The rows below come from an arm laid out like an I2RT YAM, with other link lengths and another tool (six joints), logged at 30 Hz.
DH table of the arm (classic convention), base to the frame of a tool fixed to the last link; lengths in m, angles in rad. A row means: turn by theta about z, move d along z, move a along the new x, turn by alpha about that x. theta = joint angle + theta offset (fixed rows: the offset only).
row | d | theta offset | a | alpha
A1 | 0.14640 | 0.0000 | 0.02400 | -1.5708
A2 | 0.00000 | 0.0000 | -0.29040 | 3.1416
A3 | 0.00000 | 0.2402 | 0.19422 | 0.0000
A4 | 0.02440 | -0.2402 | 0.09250 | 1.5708
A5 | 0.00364 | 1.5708 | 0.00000 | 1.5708
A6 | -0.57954 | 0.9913 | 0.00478 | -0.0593
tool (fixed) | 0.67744 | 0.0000 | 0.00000 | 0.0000
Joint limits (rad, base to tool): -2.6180..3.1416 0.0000..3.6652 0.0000..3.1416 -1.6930..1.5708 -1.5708..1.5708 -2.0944..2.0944
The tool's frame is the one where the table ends.
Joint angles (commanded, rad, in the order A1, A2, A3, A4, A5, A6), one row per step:
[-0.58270 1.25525 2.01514 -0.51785 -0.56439 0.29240]
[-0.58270 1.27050 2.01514 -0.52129 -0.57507 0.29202]
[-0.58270 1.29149 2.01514 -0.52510 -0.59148 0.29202]
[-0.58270 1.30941 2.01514 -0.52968 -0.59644 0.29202]
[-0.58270 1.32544 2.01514 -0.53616 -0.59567 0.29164]
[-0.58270 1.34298 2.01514 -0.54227 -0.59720 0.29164]
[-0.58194 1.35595 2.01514 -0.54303 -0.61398 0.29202]
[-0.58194 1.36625 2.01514 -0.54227 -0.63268 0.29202]
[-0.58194 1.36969 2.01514 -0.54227 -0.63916 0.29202]
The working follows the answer.
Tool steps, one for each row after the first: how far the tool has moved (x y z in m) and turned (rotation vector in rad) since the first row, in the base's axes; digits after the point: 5 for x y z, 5 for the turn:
[0.00549 -0.00284 -0.00338 0.00786 0.01696 0.01032]
[0.01286 -0.00651 -0.00802 0.01861 0.03957 0.02637]
[0.01941 -0.01048 -0.01216 0.03038 0.05875 0.03129]
[0.02540 -0.01449 -0.01628 0.04281 0.07727 0.03055]
[0.03178 -0.01858 -0.02078 0.05589 0.09697 0.03214]
[0.03590 -0.01991 -0.02376 0.06146 0.10997 0.04953]
[0.03887 -0.02058 -0.02600 0.06417 0.11957 0.06801]
[0.03983 -0.02079 -0.02680 0.06522 0.12298 0.07442]

Tool pose at each row, in the base's axes (x y z in m, rotation vector in rad; rounded; the steps above come from the unrounded poses):
[0.19375 -0.05736 0.60387 -0.33179 1.35851 -0.31528]
[0.19924 -0.06020 0.60049 -0.33550 1.37397 -0.29907]
[0.20661 -0.06388 0.59585 -0.34171 1.39402 -0.27524]
[0.21315 -0.06784 0.59171 -0.33891 1.41309 -0.26035]
[0.21915 -0.07185 0.58759 -0.33158 1.43273 -0.24975]
[0.22553 -0.07594 0.58309 -0.32544 1.45305 -0.23652]
[0.22965 -0.07727 0.58011 -0.33496 1.46254 -0.21616]
[0.23261 -0.07794 0.57787 -0.34696 1.46808 -0.19732]
[0.23358 -0.07815 0.57707 -0.35104 1.47007 -0.19068]

